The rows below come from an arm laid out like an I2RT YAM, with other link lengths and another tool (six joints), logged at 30 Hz.
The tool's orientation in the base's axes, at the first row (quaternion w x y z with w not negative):
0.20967, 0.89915, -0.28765, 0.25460
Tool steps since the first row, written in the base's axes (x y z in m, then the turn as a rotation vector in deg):
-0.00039, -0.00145, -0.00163, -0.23, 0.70, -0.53
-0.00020, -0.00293, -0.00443, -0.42, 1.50, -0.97
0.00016, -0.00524, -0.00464, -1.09, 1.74, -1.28
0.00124, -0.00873, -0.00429, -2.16, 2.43, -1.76
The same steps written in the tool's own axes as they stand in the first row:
-0.00062, 0.00095, 0.00190, -0.76, -0.50, -0.03
-0.00150, 0.00129, 0.00493, -1.47, -1.08, -0.17
-0.00042, 0.00274, 0.00643, -2.22, -0.91, -0.28
0.00198, 0.00475, 0.00835, -3.54, -0.87, -0.62

